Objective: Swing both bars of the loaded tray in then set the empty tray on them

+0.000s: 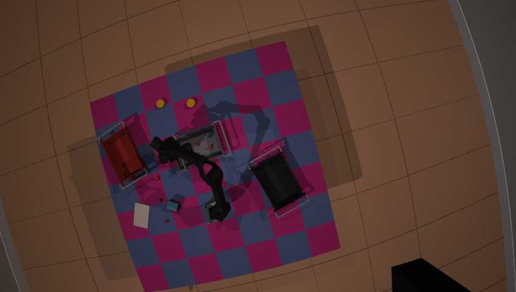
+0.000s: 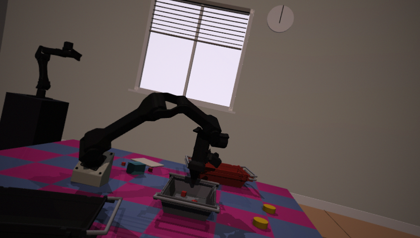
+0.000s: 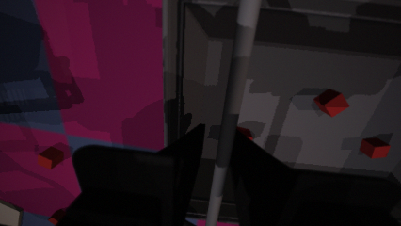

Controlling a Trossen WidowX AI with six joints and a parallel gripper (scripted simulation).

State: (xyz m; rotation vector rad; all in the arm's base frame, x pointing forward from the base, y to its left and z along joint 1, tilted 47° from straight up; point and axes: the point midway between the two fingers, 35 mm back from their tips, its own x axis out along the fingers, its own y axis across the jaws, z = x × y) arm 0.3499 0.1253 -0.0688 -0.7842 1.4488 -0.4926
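Right now my gripper tip is 51 cm to the left of the dark tray, 25 cm past it and 1 cm above it. Round my gripper tip: teal cube (29 cm behind, 11 cm to the left, 3 cm below); white plate (34 cm to the left, 34 cm behind, 5 cm below).
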